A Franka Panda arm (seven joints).
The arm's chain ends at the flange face. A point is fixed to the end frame.
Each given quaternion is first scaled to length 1.
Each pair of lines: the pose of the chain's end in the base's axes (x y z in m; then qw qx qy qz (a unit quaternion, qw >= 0)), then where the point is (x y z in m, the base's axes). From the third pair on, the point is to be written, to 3 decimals.
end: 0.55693, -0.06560, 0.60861, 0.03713, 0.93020, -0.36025, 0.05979
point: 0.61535 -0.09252 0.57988
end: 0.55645, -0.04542, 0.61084, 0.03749, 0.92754, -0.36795, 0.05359
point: 0.61410 -0.07318 0.58135
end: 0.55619, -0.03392, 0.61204, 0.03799, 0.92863, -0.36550, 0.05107
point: 0.614 -0.061 0.582
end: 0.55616, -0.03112, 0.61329, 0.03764, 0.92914, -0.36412, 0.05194
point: 0.614 -0.058 0.584
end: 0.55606, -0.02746, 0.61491, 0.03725, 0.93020, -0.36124, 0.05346
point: 0.614 -0.054 0.585
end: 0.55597, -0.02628, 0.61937, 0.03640, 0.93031, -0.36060, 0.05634
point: 0.614 -0.053 0.590
